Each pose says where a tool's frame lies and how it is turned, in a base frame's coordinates. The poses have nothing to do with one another.
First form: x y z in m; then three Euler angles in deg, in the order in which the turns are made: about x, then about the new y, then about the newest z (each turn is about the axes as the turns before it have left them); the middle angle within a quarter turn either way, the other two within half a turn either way.
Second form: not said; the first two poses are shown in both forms.
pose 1, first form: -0.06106 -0.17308 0.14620 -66.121 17.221 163.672
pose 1, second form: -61.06 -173.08 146.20 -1.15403 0.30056 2.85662
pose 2, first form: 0.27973 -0.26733 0.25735 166.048 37.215 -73.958
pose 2, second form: 279.73 -267.33 257.35 2.89808 0.64952 -1.29081
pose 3, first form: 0.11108 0.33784 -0.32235 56.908 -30.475 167.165
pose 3, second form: 111.08 337.84 -322.35 0.99323 -0.53189 2.91758
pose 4, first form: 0.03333 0.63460 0.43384 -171.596 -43.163 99.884
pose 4, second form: 33.33 634.60 433.84 -2.99492 -0.75334 1.74330
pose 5, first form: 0.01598 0.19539 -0.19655 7.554 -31.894 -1.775
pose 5, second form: 15.98 195.39 -196.55 0.13184 -0.55666 -0.03098
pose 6, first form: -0.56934 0.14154 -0.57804 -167.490 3.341 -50.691
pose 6, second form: -569.34 141.54 -578.04 -2.92325 0.05831 -0.88472
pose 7, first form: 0.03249 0.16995 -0.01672 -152.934 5.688 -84.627
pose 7, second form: 32.49 169.95 -16.72 -2.66920 0.09927 -1.47702
